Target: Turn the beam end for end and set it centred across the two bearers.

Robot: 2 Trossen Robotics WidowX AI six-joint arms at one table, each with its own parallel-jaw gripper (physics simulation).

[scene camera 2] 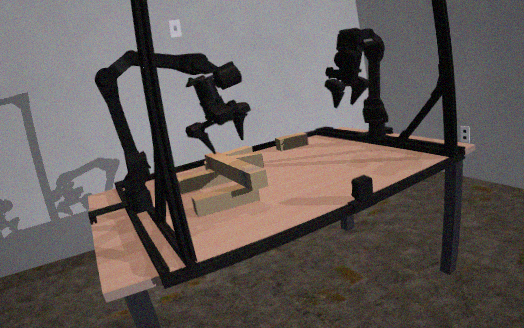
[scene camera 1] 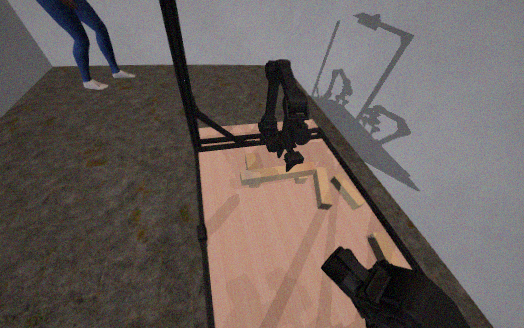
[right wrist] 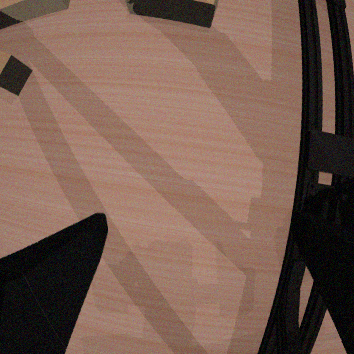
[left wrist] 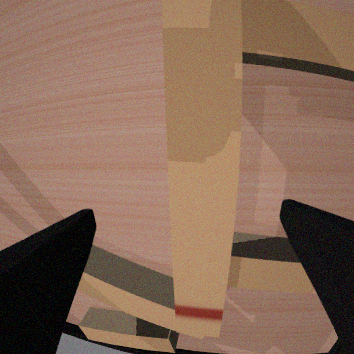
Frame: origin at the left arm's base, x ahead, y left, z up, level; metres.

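Where they show: left gripper, fingertip midpoint: (scene camera 2: pixel 228 146) (scene camera 1: pixel 282 164) (left wrist: pixel 188 214); right gripper, fingertip midpoint: (scene camera 2: pixel 343 106) (right wrist: pixel 201 222); left arm's base at its link origin: (scene camera 2: pixel 140 208) (scene camera 1: pixel 264 137); right arm's base at its link origin: (scene camera 2: pixel 377 137) (right wrist: pixel 325 210).
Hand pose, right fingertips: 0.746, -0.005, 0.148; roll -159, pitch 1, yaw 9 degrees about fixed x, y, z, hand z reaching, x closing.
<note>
Things, the pixels of their top centre, and the offset from my right fingertips, as dx, dy, dz.
- pale wooden beam at its top centre: (left wrist: pixel 202 179) (scene camera 2: pixel 230 160) (scene camera 1: pixel 280 170) -0.462, -0.020, -0.079
- loose block at its top centre: (left wrist: pixel 135 306) (scene camera 2: pixel 232 157) (scene camera 1: pixel 323 184) -0.376, +0.170, -0.117
- second block at its top centre: (left wrist: pixel 123 340) (scene camera 2: pixel 230 151) (scene camera 1: pixel 349 188) -0.331, +0.285, -0.123
- third block at its top centre: (scene camera 2: pixel 291 135) (scene camera 1: pixel 386 248) -0.064, +0.273, -0.120
The pale wooden beam (scene camera 1: pixel 275 175) (scene camera 2: pixel 230 167) (left wrist: pixel 202 225) lies across two bearers. Its red-banded end is low in the left wrist view; the other end is outside that view. One bearer (scene camera 1: pixel 250 161) (scene camera 2: pixel 227 201) (left wrist: pixel 315 30) shows beside the beam. The other bearer (scene camera 2: pixel 196 183) (left wrist: pixel 270 275) passes under the beam towards the red end. My left gripper (scene camera 1: pixel 286 161) (scene camera 2: pixel 228 145) (left wrist: pixel 188 214) is open and empty above the beam, its fingers on either side of it in the wrist view. My right gripper (scene camera 2: pixel 345 105) (right wrist: pixel 201 222) is open and empty, high above the table.
A loose block (scene camera 1: pixel 322 190) (scene camera 2: pixel 256 160) (left wrist: pixel 130 270) lies angled close to the beam's red end. A second block (scene camera 1: pixel 348 192) (left wrist: pixel 112 321) lies beyond it. A third block (scene camera 1: pixel 385 247) (scene camera 2: pixel 292 141) lies farther along the rail. Black frame posts and rails edge the table.
</note>
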